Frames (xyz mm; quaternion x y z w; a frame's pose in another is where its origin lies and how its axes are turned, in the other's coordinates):
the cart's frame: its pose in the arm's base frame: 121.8 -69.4 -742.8 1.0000 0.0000 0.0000 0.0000
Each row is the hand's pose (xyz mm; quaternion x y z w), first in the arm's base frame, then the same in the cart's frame.
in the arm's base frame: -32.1 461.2 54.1 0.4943 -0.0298 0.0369 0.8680
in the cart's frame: -153.9 -530.6 -796.9 -0.8680 0.0369 0.0298 0.4943
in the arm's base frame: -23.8 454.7 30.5 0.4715 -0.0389 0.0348 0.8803
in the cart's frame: -145.6 -524.1 -773.3 -0.8803 0.0348 0.0389 0.4715
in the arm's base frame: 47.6 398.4 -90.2 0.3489 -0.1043 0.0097 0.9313
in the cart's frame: -74.2 -467.8 -652.6 -0.9313 0.0097 0.1043 0.3489
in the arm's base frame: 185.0 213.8 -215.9 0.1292 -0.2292 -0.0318 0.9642
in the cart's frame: 63.2 -283.2 -526.9 -0.9642 -0.0318 0.2292 0.1292
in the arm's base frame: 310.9 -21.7 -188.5 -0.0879 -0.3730 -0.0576 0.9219
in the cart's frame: 189.1 -47.7 -554.3 0.9219 0.0576 -0.3730 0.0879
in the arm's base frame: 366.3 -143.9 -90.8 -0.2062 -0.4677 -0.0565 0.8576
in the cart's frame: 244.5 74.5 -652.0 0.8576 0.0565 -0.4677 0.2062
